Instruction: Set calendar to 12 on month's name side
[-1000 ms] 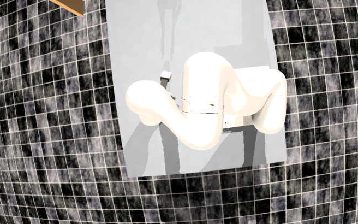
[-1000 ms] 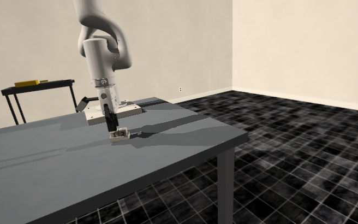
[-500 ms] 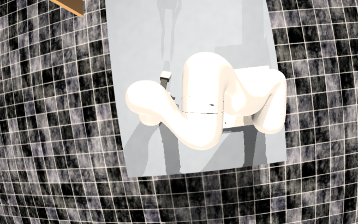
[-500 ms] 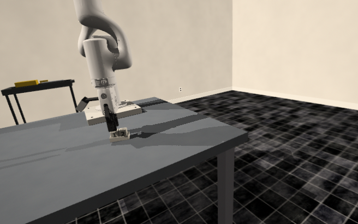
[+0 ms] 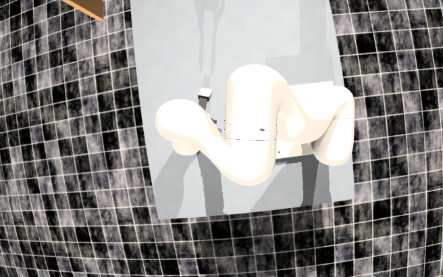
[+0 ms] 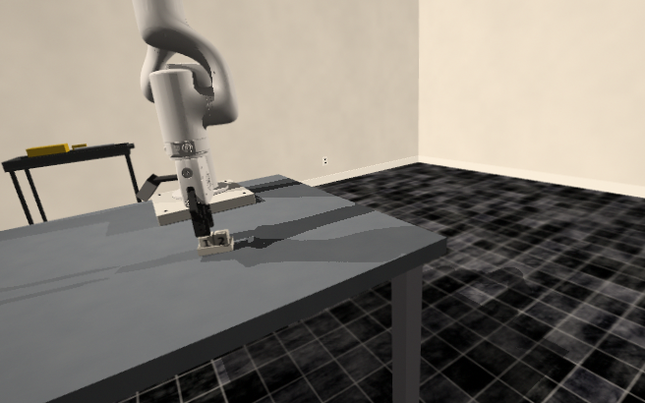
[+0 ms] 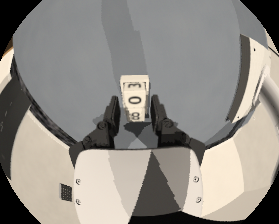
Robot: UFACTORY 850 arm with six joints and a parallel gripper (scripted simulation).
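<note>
The calendar tray lies 20 mm to the left of my hand and 60 mm below it.
</note>
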